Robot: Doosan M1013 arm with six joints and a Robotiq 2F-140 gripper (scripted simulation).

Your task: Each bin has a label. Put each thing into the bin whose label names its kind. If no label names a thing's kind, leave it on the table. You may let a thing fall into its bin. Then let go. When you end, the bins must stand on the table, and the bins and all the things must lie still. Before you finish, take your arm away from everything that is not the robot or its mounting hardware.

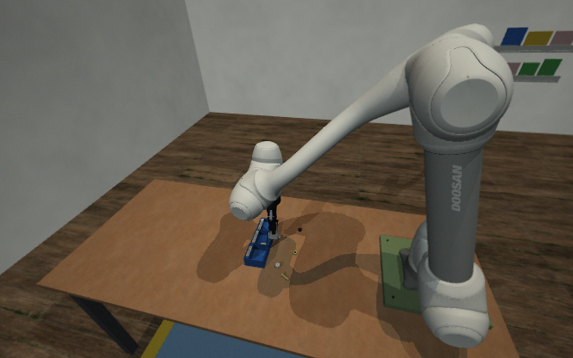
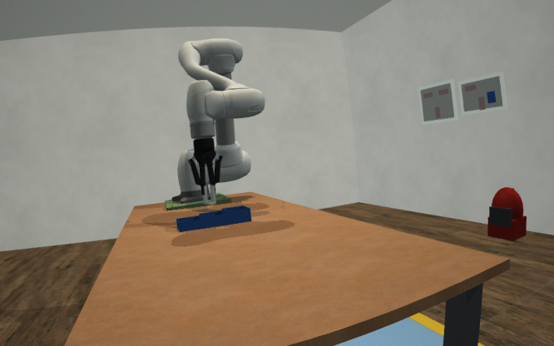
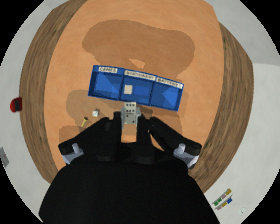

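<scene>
Now: hand 140 mm to the right of the brass bolt, 100 mm above it and 80 mm past it. The rest, counted from my hand: long blue bin: 80 mm below, 60 mm ahead; brass nut: 100 mm below, 100 mm behind, 20 mm to the left; white flat part: 30 mm below.
</scene>
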